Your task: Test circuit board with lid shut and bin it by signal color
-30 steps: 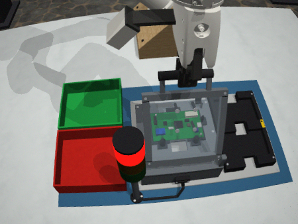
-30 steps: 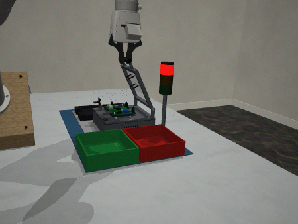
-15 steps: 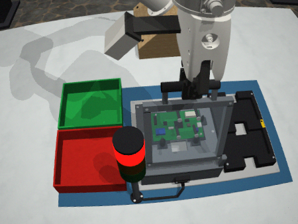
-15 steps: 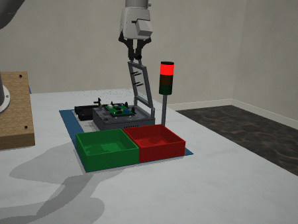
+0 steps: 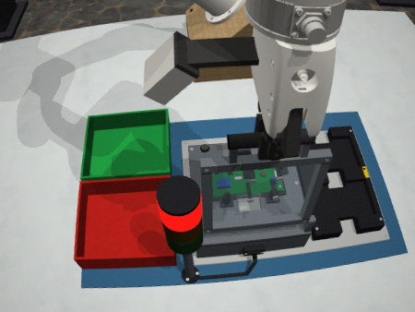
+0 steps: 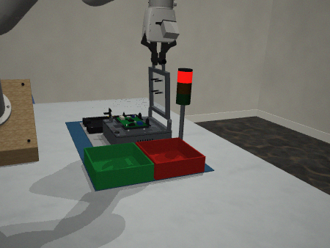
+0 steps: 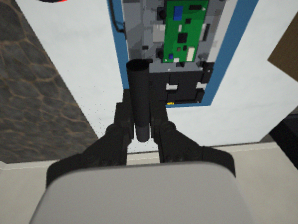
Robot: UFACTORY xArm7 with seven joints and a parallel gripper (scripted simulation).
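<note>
My gripper is now 200 mm above the green circuit board and 90 mm past it. Also, from my hand: tester plate (210 mm below, 80 mm behind, 10 mm to the left); then tester lid (90 mm below); then latch hook (190 mm below, 150 mm behind, 60 mm to the left).
</note>
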